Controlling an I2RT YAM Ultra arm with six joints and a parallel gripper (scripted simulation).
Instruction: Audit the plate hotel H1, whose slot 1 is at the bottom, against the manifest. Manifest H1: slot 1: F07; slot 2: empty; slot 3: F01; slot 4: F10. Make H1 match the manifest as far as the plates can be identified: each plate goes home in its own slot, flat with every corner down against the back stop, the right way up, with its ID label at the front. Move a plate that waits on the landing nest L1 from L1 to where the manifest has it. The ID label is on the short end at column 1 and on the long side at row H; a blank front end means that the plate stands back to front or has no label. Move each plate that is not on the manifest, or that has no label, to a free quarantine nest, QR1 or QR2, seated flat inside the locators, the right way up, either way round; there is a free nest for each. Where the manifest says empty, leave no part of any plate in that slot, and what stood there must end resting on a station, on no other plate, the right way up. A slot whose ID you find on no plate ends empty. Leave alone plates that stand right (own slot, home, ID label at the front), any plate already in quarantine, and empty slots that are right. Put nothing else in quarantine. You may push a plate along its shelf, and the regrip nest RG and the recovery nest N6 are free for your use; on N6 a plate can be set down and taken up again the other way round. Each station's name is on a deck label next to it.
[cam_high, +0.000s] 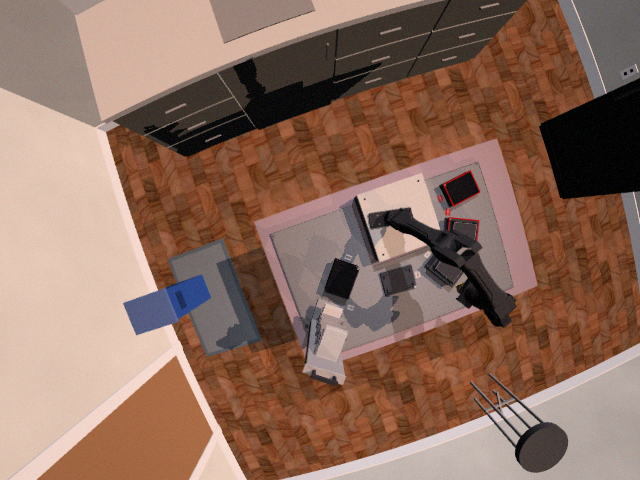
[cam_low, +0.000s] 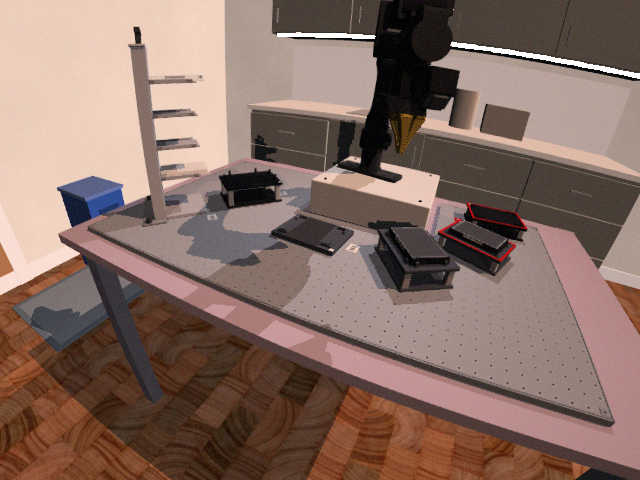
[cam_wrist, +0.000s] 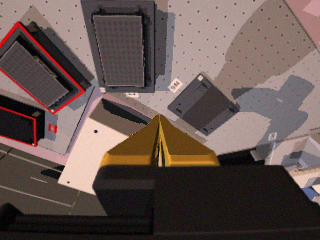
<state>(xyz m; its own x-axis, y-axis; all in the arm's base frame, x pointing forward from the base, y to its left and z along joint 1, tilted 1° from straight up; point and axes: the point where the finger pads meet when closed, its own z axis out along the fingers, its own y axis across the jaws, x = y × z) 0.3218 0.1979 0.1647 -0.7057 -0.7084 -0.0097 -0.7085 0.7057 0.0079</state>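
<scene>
My gripper is now 11 cm past the L1 deck label, 1 cm to the left of it and 25 cm above it. Also, from my hand: H1 deck label (10 cm ahead, 44 cm to the right, 25 cm below); then N6 label (2 cm behind, 7 cm to the right, 25 cm below); then dark plate (20 cm behind, 17 cm to the left, 20 cm below).
</scene>
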